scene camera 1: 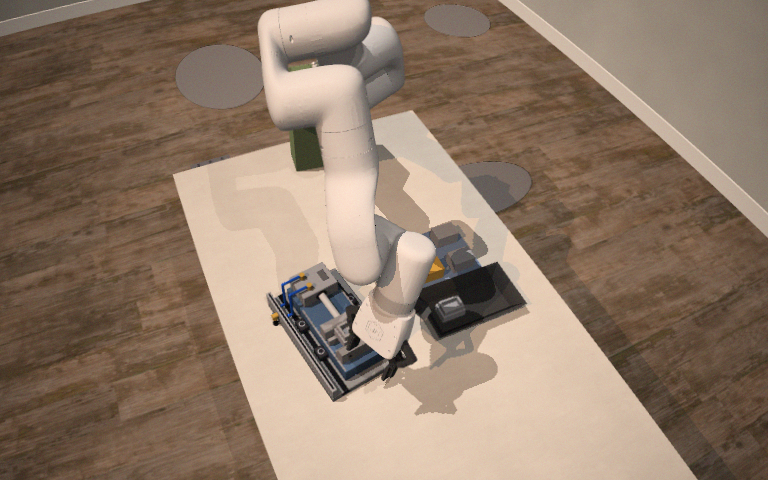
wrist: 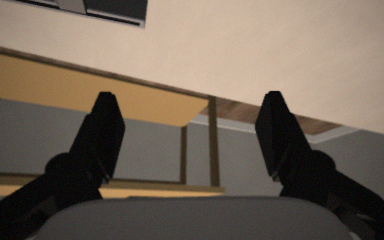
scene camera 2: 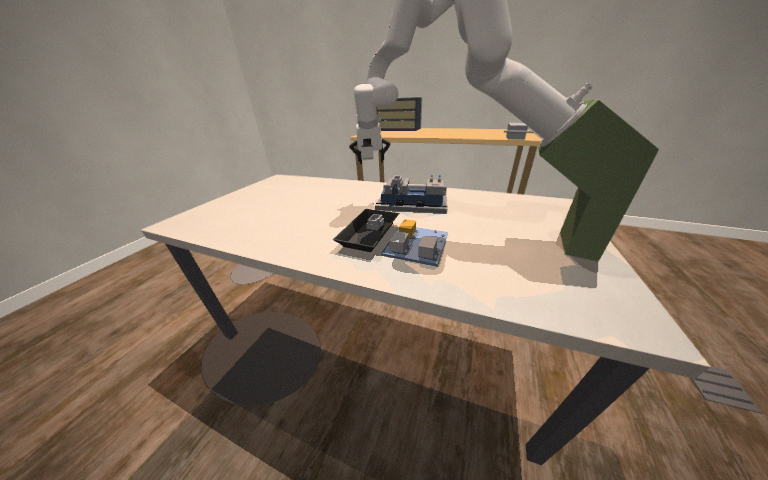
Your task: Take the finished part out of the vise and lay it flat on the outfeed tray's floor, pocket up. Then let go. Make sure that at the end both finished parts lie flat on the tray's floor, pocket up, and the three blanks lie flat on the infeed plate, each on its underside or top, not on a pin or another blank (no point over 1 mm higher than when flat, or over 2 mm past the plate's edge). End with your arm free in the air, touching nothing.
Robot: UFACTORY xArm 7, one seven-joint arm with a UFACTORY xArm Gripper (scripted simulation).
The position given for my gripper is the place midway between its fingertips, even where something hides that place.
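There is my gripper (scene camera 1: 369, 362), and the wrist view (wrist: 190, 109) shows it too. I also find the gripper in scene camera 2 (scene camera 2: 371, 161).
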